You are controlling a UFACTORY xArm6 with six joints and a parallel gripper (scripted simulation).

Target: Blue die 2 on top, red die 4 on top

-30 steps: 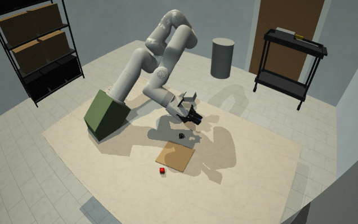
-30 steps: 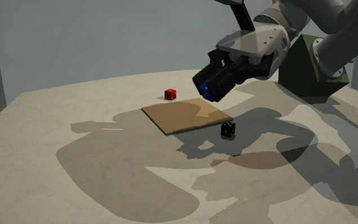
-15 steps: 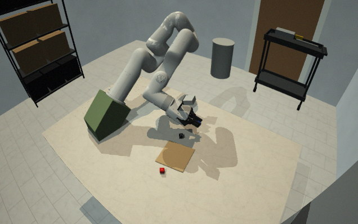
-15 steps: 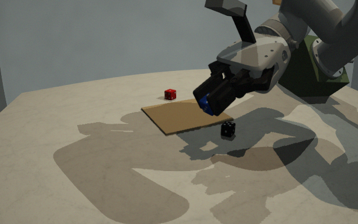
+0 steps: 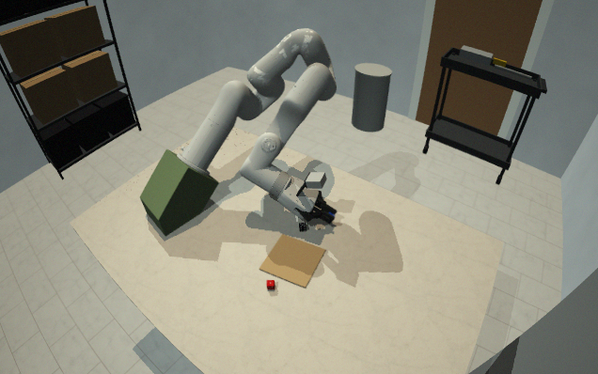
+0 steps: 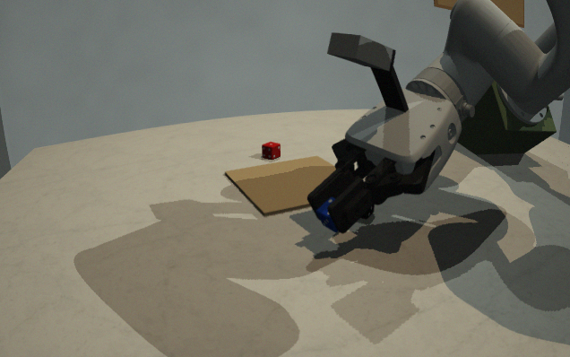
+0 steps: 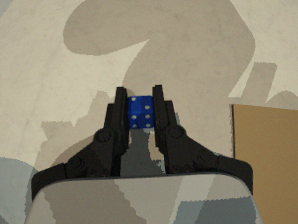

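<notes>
The black die lies 4 cm behind my hand, 6 cm to the right of it and 4 cm below it. The rest, counted from my hand: blue die 1 cm ahead, 1 cm below; then tan mat 2 cm ahead, 17 cm to the right, 5 cm below; then red die 4 cm ahead, 27 cm to the right, 4 cm below.
</notes>
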